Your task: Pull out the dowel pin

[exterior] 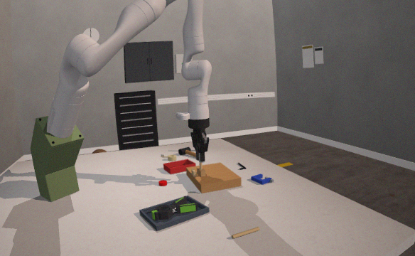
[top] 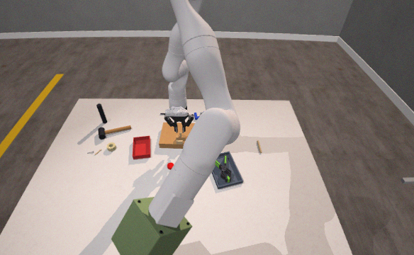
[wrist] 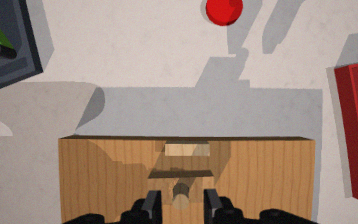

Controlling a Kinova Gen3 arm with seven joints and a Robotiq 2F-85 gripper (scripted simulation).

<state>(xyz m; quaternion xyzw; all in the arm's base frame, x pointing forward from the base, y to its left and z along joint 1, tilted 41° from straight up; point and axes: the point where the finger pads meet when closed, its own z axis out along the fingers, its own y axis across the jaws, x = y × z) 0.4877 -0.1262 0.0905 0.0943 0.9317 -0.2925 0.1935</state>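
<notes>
My hand is 50 mm above the dowel pin. From my hand the other things lie so: wooden bench board: 80 mm below, 40 mm ahead, 10 mm to the right; red disc: 120 mm behind, 90 mm below, 80 mm to the left; red tray: 190 mm to the left, 100 mm below, 20 mm ahead.
</notes>
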